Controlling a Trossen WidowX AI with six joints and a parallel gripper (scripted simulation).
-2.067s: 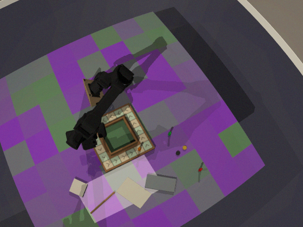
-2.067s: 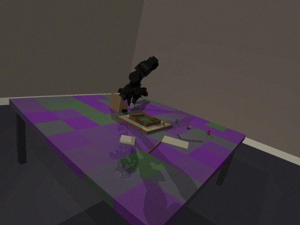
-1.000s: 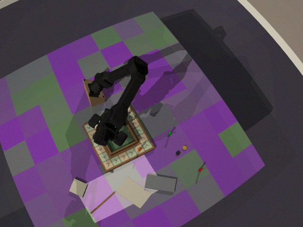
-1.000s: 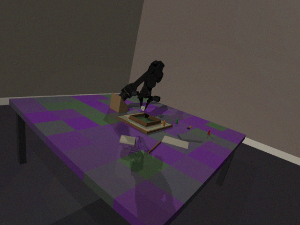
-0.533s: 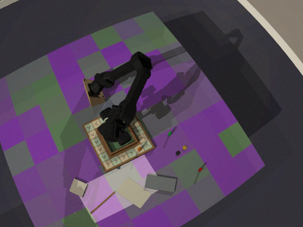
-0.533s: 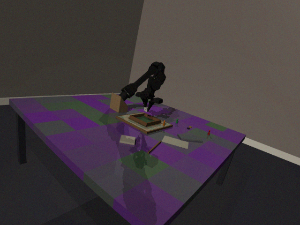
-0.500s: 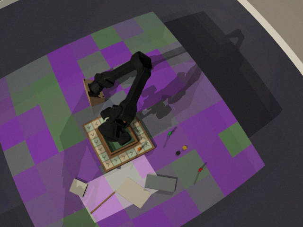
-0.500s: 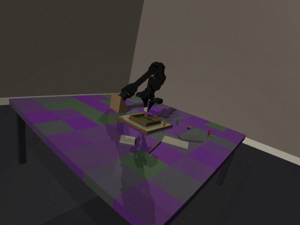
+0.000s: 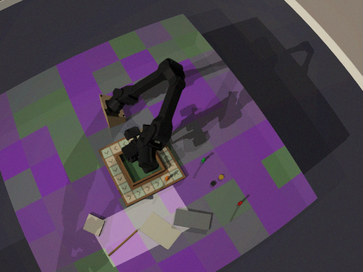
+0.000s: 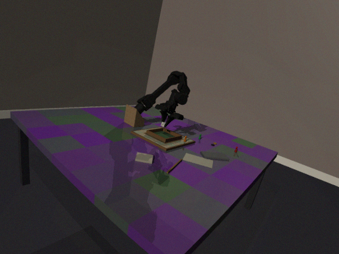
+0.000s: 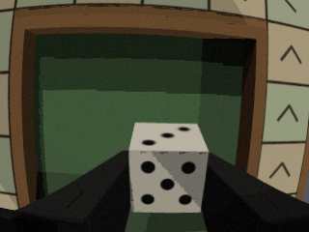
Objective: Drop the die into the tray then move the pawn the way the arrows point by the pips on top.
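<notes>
My gripper tip is now 120 mm short of the orange pawn, 90 mm to the right of it and 50 mm above it. Round my gripper tip: white die right at my gripper tip; then green dice tray 70 mm below, 10 mm to the left, 10 mm ahead; then green pawn 270 mm to the left, 100 mm ahead, 70 mm below.
</notes>
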